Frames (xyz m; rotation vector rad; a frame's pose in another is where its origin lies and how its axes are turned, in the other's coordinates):
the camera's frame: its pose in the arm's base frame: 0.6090 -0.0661 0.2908 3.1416 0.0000 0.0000
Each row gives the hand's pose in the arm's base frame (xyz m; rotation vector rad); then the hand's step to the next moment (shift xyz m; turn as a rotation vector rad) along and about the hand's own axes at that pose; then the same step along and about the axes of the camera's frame.
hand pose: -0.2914 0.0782 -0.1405 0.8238 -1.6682 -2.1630
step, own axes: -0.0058 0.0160 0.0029 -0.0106 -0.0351 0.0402
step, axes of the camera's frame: 0.0010 -0.0008 -0.0172 -0.0115 -0.0475 0.0239
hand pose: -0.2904 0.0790 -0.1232 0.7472 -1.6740 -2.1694
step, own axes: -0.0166 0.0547 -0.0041 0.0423 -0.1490 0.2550
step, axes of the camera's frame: 0.0118 0.0096 -0.0553 -0.1681 -0.2232 0.1047
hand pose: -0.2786 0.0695 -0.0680 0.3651 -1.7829 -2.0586
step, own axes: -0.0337 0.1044 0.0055 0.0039 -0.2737 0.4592
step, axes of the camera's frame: 0.0403 -0.0083 -0.1019 -0.2391 -0.4353 0.1979
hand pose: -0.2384 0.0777 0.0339 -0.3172 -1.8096 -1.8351
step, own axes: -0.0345 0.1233 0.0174 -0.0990 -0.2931 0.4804
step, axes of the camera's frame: 0.0897 -0.0298 -0.0881 -0.1683 -0.4765 0.2666
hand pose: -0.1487 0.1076 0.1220 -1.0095 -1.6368 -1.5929
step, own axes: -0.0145 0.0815 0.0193 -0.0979 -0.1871 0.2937
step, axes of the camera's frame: 0.0788 -0.0157 -0.0278 -0.0908 -0.2881 0.1991
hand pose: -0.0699 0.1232 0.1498 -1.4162 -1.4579 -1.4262
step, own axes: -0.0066 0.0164 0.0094 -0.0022 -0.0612 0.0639
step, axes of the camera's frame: 0.0191 -0.0045 0.0039 -0.0432 -0.0710 0.0305
